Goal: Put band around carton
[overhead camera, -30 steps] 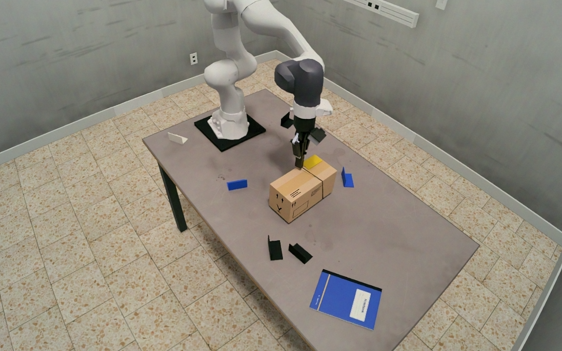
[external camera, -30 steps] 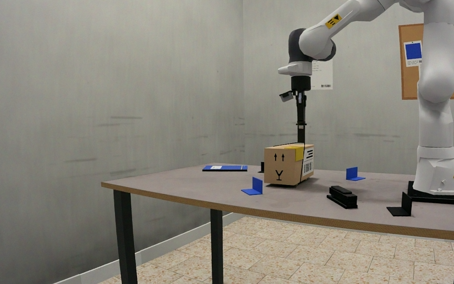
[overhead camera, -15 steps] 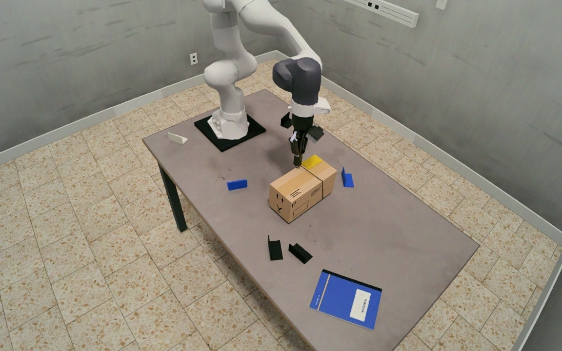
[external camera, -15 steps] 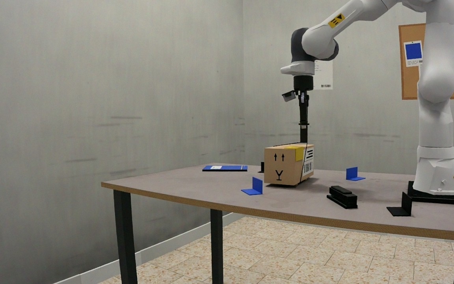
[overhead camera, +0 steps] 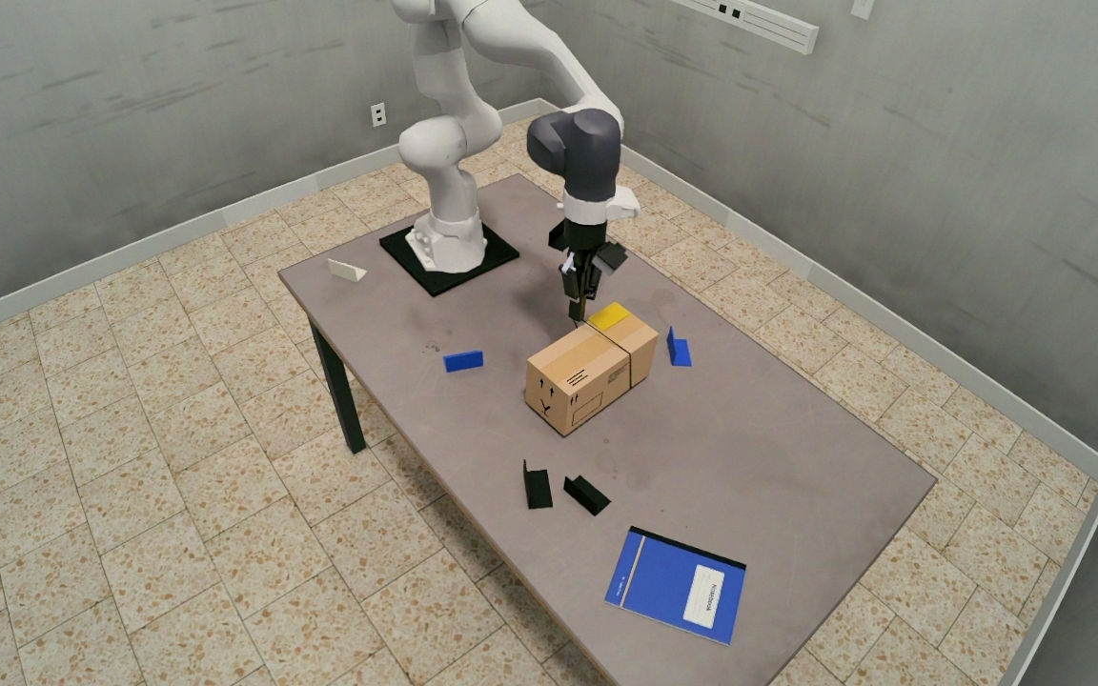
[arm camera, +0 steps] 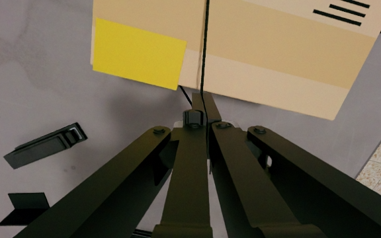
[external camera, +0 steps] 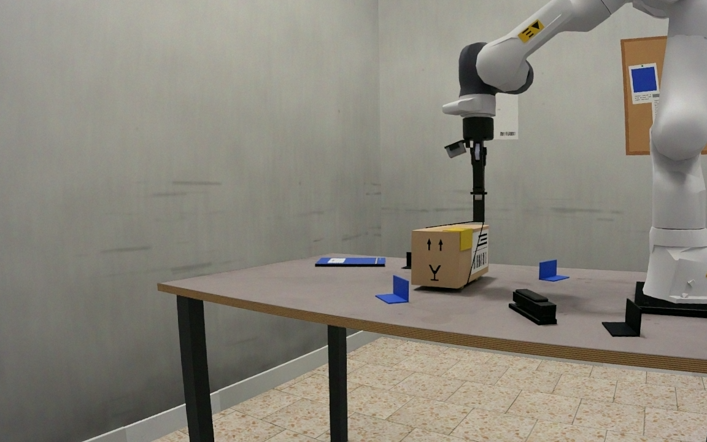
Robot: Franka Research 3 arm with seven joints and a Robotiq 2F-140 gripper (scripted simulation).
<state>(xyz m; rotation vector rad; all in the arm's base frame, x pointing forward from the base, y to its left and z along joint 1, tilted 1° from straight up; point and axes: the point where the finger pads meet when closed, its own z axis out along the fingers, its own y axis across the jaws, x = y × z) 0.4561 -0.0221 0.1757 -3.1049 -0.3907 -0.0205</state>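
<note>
Now: hand 20 mm short of the yellow corner guard, 70 mm to the right of it and 60 mm above it. From my hand the other things lie so: brown carton (70 mm ahead, 10 mm to the right, 110 mm below); blue notebook (480 mm ahead, 190 mm to the right, 180 mm below).
</note>
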